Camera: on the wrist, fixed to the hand. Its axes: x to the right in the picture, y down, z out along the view.
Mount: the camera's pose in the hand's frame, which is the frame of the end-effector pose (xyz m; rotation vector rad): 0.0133 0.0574 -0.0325 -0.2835 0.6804 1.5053
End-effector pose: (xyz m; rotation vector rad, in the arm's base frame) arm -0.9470 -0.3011 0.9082 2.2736 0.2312 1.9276
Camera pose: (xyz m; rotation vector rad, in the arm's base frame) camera -0.9758 -0.3538 0.9386 -0.9398 1.3563 -1.9031
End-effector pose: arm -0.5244 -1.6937 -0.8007 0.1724 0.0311 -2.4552
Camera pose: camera -0.4947 -1.7445 -0.8334 0.6179 0.3842 -0.8092
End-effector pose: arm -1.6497 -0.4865 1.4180 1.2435 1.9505 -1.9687
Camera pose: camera -1.6095 -0.4619 1.3700 2.3346 0.6637 -0.5093
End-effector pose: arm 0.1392 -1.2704 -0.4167 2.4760 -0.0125 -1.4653
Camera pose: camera 0.1810 -1.3205 -0.4002 1.6768 -1.1181 0.0171
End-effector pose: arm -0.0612 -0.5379 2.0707 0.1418 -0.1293 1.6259
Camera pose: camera -0.1197 -0.5227 2.0411 0.9443 -0.1073 -2.9908
